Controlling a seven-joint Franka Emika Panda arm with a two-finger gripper.
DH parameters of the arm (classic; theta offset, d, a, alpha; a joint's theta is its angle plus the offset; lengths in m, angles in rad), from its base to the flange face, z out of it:
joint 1: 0 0.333 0 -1.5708
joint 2: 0 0 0 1.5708
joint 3: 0 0.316 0.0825 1.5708
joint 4: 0 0 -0.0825 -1.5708
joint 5: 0 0.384 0 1.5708
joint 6: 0 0 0.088 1.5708
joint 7: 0 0.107 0 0
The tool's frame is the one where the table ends.
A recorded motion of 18 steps. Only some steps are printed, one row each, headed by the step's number.
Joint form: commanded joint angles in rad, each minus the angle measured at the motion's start. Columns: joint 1, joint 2, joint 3, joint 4, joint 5, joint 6, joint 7.
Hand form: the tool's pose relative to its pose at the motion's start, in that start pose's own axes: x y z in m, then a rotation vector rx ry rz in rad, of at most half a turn. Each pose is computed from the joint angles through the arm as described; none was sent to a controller.
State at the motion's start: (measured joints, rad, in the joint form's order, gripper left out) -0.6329 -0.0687 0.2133 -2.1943 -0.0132 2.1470 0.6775
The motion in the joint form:
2: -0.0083 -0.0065 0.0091 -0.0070 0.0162 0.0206 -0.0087
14: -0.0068 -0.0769 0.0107 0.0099 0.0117 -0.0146 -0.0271
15: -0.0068 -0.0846 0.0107 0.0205 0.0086 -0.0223 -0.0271
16: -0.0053 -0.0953 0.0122 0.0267 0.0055 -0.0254 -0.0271
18: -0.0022 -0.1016 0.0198 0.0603 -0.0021 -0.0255 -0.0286
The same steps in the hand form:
2: -0.0007 -0.0009 -0.0019 0.0213 0.0083 -0.0005
14: -0.0070 0.0013 -0.0422 0.0369 0.0602 -0.0233
15: -0.0066 0.0010 -0.0504 0.0398 0.0711 -0.0247
16: -0.0079 0.0000 -0.0584 0.0441 0.0850 -0.0290
18: -0.0073 -0.0078 -0.0778 0.0617 0.1216 -0.0447

